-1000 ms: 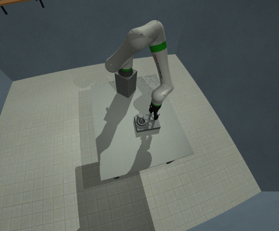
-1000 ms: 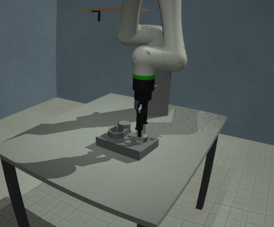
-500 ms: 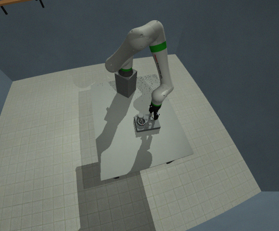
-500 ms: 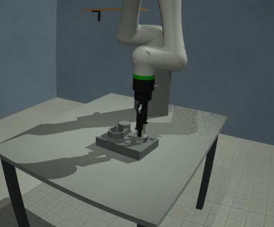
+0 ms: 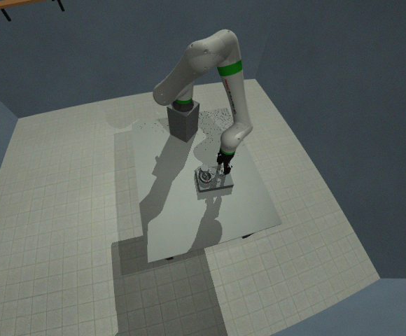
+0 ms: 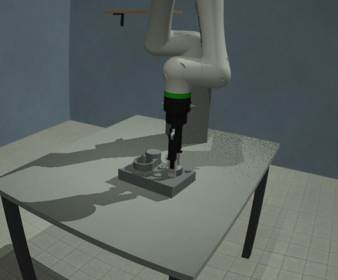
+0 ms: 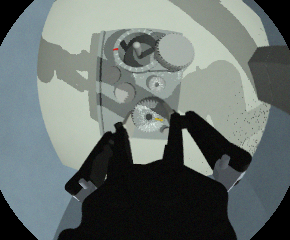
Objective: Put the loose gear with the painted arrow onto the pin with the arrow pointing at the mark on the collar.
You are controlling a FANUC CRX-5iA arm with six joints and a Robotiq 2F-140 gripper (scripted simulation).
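Right now the gear is 20 mm below my hand.
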